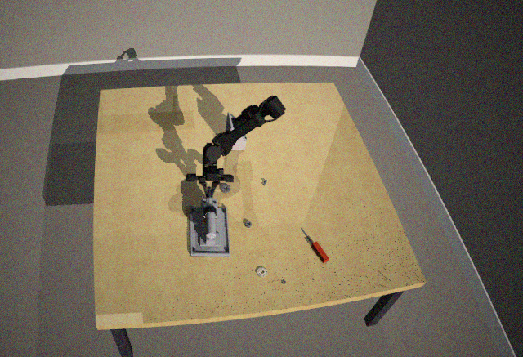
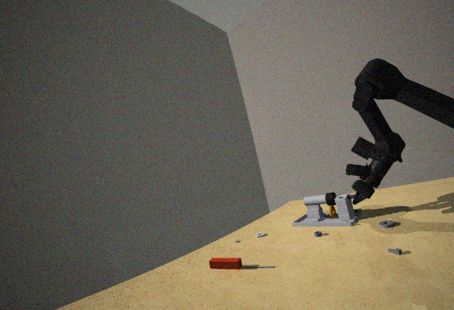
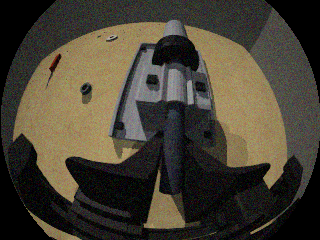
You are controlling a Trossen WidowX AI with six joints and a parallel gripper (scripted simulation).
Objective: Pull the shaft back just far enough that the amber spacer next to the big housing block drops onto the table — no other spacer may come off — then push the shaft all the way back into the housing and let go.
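Right now the black spacer is 70 mm ahead of my gripper tip, 10 mm to the right of it and 20 mm above it. The rest, counted from my gripper tip: amber spacer (90 mm ahead, 10 mm to the right, 30 mm below); shaft (30 mm ahead, 20 mm above); grey washer (90 mm behind, 90 mm to the left, 50 mm below).
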